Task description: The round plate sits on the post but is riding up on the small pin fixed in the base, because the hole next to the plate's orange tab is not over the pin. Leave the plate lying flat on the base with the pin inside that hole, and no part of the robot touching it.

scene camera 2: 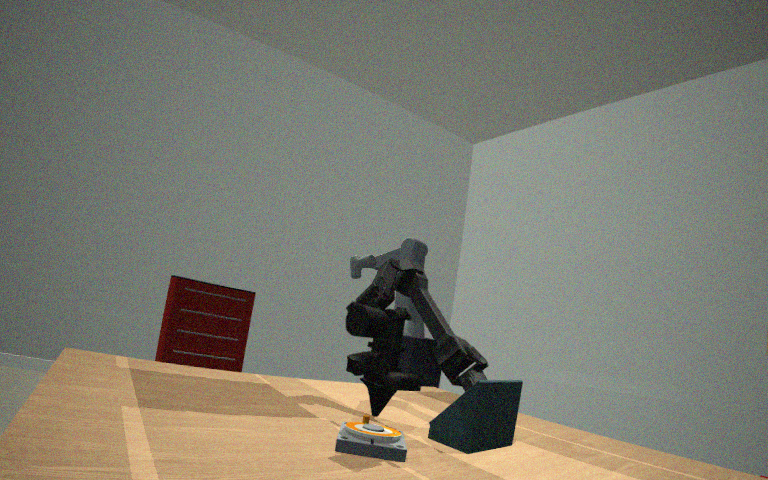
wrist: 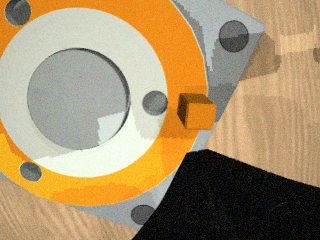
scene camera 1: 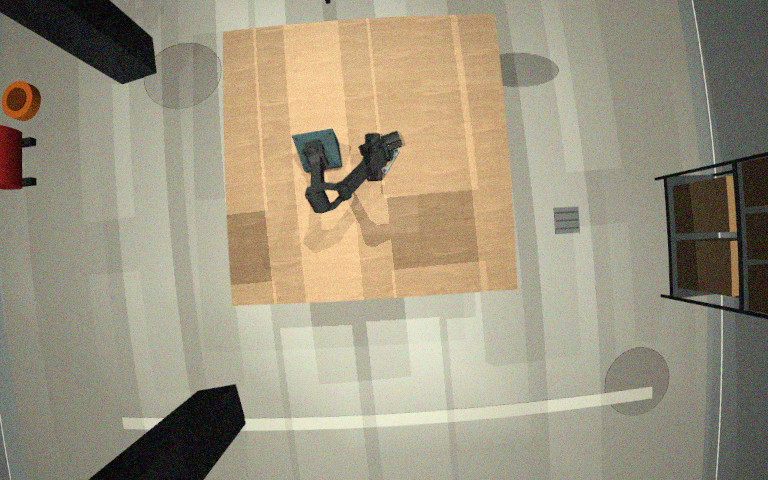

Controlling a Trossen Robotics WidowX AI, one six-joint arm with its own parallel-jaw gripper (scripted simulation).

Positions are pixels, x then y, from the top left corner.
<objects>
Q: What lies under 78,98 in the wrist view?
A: A square grey base.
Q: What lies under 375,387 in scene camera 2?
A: My gripper.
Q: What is my gripper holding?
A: Nothing.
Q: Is my gripper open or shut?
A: Shut.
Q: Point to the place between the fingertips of my gripper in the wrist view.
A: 197,162
</objects>
